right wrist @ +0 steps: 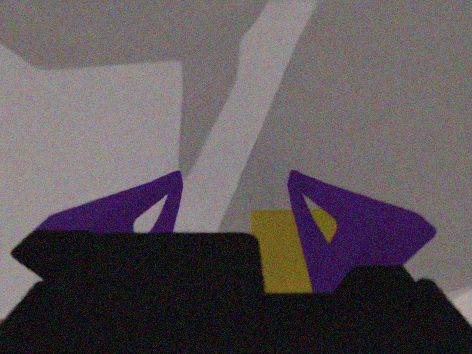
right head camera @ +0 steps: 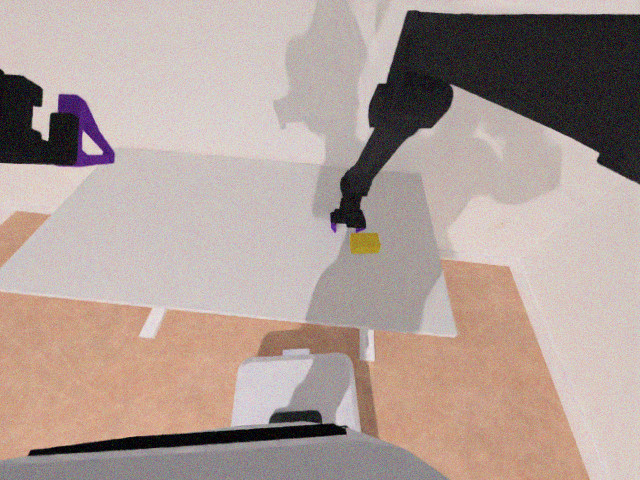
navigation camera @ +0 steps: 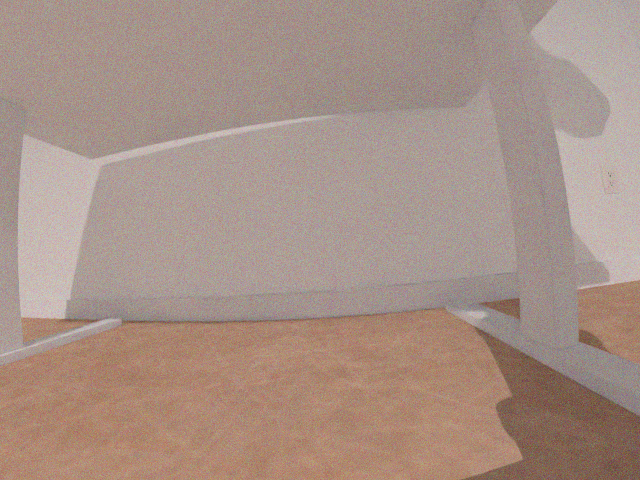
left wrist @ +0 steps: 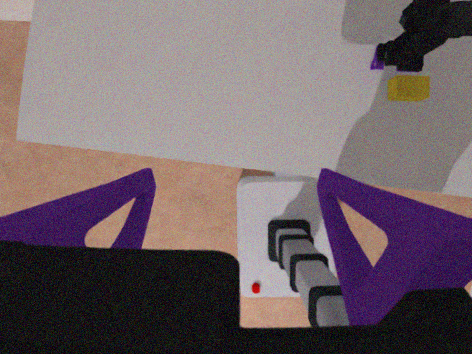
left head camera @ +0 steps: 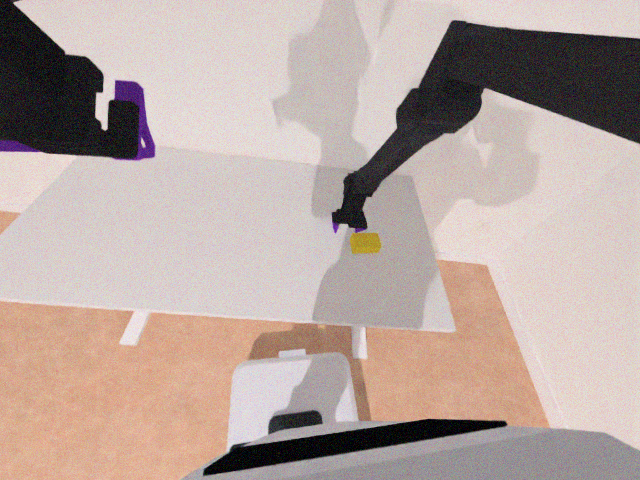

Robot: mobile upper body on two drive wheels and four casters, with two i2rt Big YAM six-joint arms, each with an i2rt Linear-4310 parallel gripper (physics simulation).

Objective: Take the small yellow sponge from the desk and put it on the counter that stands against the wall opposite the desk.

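Places are measured from the left arm's base along level axes (x ahead, y left, z up), in metres.
Where they show: left gripper, fingertip midpoint: (right head camera: 71,156) (left wrist: 236,177) (left head camera: 105,148); right gripper, fingertip midpoint: (right wrist: 235,177) (right head camera: 345,232) (left wrist: 383,68) (left head camera: 345,232).
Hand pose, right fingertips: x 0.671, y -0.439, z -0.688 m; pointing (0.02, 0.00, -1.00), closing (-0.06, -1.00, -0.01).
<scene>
Each offset is from my right fingertips to the centre of the thing. "spot": to the spot under its first point. Level surfaces: height alone.
The small yellow sponge {dx -0.069, dy -0.061, dz +0.020 m} (left head camera: 365,243) (right head camera: 364,243) (left wrist: 409,88) (right wrist: 277,250) lies on the light grey desk {dz -0.002 m} (left head camera: 180,232) (right head camera: 180,232) (left wrist: 175,90), in the shadowed part near its right end. My right gripper (left head camera: 346,230) (right head camera: 345,229) (right wrist: 235,177) is open and empty, just behind the sponge. In the right wrist view the right-hand finger overlaps the sponge, and part of the sponge is hidden by the gripper body. My left gripper (left wrist: 236,177) is open and empty, off to the left, high above the desk's near side. The counter does not show in these views.
My white base (left head camera: 294,387) (right head camera: 294,387) stands in front of the desk's near edge. A side wall (left head camera: 584,284) rises right of the desk, and another stands behind it. The navigation camera shows a desk leg {spot: dx -0.041, dy -0.188, dz -0.459 m} (navigation camera: 542,206) at the right and another (navigation camera: 9,232) at the left.
</scene>
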